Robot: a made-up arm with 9 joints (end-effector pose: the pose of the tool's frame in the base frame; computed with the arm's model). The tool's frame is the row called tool.
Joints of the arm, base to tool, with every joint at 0 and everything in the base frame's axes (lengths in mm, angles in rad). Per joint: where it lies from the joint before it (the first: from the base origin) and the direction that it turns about. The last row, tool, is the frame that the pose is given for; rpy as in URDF.
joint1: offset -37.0 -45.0 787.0 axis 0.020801 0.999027 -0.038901
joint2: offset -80.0 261.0 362.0 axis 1 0 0
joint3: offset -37.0 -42.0 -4.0 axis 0 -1 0
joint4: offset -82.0 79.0 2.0 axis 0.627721 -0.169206 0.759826
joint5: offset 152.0 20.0 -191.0 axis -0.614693 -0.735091 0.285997
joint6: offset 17.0 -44.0 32.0 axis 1 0 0
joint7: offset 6.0 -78.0 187.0 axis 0 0 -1
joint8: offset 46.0 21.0 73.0 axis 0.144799 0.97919 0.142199
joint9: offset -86.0 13.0 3.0 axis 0 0 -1
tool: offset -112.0 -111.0 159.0 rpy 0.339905 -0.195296 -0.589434
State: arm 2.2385 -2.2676 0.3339 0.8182 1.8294 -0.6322 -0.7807 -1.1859 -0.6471
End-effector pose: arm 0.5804 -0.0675 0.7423 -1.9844 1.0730 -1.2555
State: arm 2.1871 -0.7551 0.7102 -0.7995 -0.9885 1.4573 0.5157 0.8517 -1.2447
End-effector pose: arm 0.1779 -0.3927 0.8360 1.4115 0.5969 -1.6273
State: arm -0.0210 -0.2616 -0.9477 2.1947 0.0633 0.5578 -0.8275 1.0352 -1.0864
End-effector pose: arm 0.2089 0.4439 1.1129 -1.6598 0.2435 -2.3238
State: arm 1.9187 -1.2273 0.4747 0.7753 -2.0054 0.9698 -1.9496 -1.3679 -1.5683
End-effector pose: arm 0.1172 -0.2406 0.7862 0.8925 0.0557 -0.4407
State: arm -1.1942 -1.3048 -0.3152 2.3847 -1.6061 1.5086 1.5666 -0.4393 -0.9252
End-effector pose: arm -0.1012 0.0524 0.5061 -0.0627 1.4802 -1.1240
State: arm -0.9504 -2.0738 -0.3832 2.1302 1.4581 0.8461 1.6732 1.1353 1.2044
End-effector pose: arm -0.4744 0.1943 1.2005 -0.0992 0.1770 -1.5853
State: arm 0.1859 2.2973 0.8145 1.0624 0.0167 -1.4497 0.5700 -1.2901 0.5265
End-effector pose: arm -0.0305 0.1885 1.4345 0.2238 1.1505 2.2773
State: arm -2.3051 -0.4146 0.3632 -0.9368 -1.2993 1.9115 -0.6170 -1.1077 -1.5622
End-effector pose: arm 0.2281 0.0126 0.5465 -0.7963 1.3000 0.1905
